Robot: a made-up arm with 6 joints. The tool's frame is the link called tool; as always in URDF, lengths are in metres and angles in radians. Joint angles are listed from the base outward. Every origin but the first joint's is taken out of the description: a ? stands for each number. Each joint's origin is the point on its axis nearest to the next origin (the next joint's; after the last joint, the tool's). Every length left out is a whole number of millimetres.
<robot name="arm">
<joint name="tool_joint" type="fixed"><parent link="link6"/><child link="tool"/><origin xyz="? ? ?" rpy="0 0 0"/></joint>
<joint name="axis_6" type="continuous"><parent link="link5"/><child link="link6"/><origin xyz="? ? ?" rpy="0 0 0"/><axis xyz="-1 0 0"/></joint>
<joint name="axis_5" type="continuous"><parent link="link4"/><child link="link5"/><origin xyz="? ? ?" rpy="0 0 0"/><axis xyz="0 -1 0"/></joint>
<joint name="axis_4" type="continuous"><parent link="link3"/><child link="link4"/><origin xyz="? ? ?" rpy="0 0 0"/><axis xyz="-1 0 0"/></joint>
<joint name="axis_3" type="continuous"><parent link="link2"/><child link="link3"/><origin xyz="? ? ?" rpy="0 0 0"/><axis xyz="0 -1 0"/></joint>
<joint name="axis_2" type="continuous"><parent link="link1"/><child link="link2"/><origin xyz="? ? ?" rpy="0 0 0"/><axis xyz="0 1 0"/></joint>
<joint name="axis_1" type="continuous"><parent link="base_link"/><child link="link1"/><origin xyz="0 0 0.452" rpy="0 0 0"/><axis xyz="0 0 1"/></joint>
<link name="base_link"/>
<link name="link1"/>
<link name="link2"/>
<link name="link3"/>
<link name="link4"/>
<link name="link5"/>
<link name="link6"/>
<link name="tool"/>
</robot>
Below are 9 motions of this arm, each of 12 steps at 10 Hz.
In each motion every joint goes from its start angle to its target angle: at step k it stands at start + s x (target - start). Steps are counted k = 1, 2, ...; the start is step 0. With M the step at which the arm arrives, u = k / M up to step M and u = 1 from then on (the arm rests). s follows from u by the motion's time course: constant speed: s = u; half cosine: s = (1 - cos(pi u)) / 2; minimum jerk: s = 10 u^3 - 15 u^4 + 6 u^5.
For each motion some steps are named. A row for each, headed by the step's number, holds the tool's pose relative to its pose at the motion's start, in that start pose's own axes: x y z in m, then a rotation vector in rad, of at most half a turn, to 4 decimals.
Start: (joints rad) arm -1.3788 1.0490 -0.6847 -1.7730 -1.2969 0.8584
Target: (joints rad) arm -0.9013 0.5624 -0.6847 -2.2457 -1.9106 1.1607
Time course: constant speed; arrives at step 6
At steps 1, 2, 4, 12:
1: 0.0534 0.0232 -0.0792 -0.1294 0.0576 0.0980
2: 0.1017 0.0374 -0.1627 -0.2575 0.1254 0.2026
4: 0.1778 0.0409 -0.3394 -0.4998 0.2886 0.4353
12: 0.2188 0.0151 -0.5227 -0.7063 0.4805 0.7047

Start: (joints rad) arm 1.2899 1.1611 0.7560 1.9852 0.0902 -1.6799
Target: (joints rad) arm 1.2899 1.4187 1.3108 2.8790 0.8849 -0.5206
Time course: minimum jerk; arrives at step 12
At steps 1, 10, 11, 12:
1: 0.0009 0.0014 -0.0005 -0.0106 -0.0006 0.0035
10: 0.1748 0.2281 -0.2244 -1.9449 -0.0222 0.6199
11: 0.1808 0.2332 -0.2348 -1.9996 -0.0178 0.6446
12: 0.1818 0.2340 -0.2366 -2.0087 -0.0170 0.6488

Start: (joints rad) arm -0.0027 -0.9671 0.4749 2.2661 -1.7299 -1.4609
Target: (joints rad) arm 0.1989 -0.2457 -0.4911 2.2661 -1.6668 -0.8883
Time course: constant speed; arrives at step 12
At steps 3, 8, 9, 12:
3: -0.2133 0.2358 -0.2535 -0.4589 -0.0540 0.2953
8: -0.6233 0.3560 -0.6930 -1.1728 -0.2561 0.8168
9: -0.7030 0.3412 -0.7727 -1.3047 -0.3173 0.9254
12: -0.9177 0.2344 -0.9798 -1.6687 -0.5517 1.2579

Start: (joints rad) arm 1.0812 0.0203 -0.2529 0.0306 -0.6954 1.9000
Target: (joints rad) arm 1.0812 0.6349 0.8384 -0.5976 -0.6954 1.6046
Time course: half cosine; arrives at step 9
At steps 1, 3, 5, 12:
1: 0.0126 -0.0183 -0.0066 0.0236 -0.0067 -0.0174
3: 0.1159 -0.1465 -0.0491 0.1905 -0.0662 -0.1445
5: 0.3064 -0.3233 -0.0949 0.4248 -0.1941 -0.3358
12: 0.5754 -0.5009 -0.1180 0.6699 -0.4120 -0.5548

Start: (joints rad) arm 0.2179 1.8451 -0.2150 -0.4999 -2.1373 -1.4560
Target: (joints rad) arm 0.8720 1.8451 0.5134 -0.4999 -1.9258 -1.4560
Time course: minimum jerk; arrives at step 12
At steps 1, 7, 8, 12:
1: -0.0008 0.0000 -0.0037 0.0012 -0.0033 0.0047
7: -0.0018 0.0643 -0.5145 0.0852 -0.4978 0.5452
8: 0.0275 0.0975 -0.6258 0.0818 -0.6192 0.6402
12: 0.0939 0.1651 -0.7915 0.0599 -0.8143 0.7699

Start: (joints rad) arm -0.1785 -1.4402 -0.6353 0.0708 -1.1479 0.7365
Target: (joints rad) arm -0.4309 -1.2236 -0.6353 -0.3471 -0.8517 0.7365
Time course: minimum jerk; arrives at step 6
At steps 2, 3, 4, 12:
2: 0.0161 0.0128 0.0541 0.0547 -0.0313 0.0112
3: 0.0436 0.0309 0.1253 0.1427 -0.0733 0.0171
4: 0.0768 0.0489 0.1924 0.2434 -0.1133 0.0105
12: 0.1039 0.0617 0.2383 0.3232 -0.1410 -0.0030

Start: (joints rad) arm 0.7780 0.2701 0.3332 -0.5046 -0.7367 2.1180
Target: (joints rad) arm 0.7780 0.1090 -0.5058 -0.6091 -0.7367 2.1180
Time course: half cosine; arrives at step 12
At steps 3, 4, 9, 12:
3: -0.0079 0.0587 0.0145 0.0440 -0.0230 0.0873
4: -0.0163 0.1015 0.0260 0.0757 -0.0385 0.1490
9: -0.1161 0.3607 0.1129 0.2672 -0.1155 0.5077
12: -0.1533 0.4231 0.1386 0.3152 -0.1305 0.5947

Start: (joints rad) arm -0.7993 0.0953 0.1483 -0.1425 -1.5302 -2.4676
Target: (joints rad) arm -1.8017 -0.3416 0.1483 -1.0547 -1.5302 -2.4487
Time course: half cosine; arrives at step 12
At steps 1, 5, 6, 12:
1: -0.0025 -0.0014 0.0165 0.0160 0.0164 -0.0047
5: -0.0317 -0.1121 0.3021 0.3071 0.3774 -0.0445
6: -0.0322 -0.1813 0.3728 0.3918 0.5147 -0.0316
12: 0.0035 -0.4873 0.4483 0.5900 1.0231 0.1485

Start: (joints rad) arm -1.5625 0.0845 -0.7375 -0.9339 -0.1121 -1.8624
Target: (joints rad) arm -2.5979 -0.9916 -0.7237 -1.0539 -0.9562 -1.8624
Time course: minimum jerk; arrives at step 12
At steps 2, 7, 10, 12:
2: -0.0292 -0.0028 0.0215 0.0284 0.0228 0.0073
7: -0.3241 -0.3885 0.3336 0.2639 0.4252 0.2423
10: -0.2472 -0.6959 0.3742 0.2060 0.5413 0.4272
12: -0.2280 -0.7289 0.3732 0.1935 0.5472 0.4499

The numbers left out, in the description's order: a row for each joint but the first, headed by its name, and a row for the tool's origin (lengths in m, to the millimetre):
tool: 0 0 0
axis_6: 0 0 0
axis_5: 0 -0.295 0
axis_4: 0.48 0 0
axis_3: 0 0 1.237
axis_2: 0 0 0

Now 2 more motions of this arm.
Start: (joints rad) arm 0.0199 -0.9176 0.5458 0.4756 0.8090 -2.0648
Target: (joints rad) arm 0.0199 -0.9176 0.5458 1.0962 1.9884 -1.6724
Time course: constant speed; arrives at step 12
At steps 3, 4, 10, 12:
3: 0.0330 0.0260 -0.0180 -0.1870 0.2418 0.2111
4: 0.0438 0.0338 -0.0254 -0.2403 0.3233 0.2838
10: 0.1055 0.0703 -0.0817 -0.4374 0.8087 0.7459
12: 0.1241 0.0782 -0.1046 -0.4465 0.9622 0.9079

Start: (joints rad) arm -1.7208 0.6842 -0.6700 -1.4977 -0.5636 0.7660
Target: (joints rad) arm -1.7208 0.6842 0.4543 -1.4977 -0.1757 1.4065
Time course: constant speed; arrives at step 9
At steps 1, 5, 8, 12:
1: 0.0254 0.0298 0.0584 -0.1354 -0.1130 0.0368
5: 0.0557 0.1971 0.2788 -0.6193 -0.6114 0.1249
8: 0.0019 0.3542 0.4070 -0.9014 -1.0298 0.1278
12: -0.0296 0.4084 0.4388 -0.9753 -1.1766 0.1167

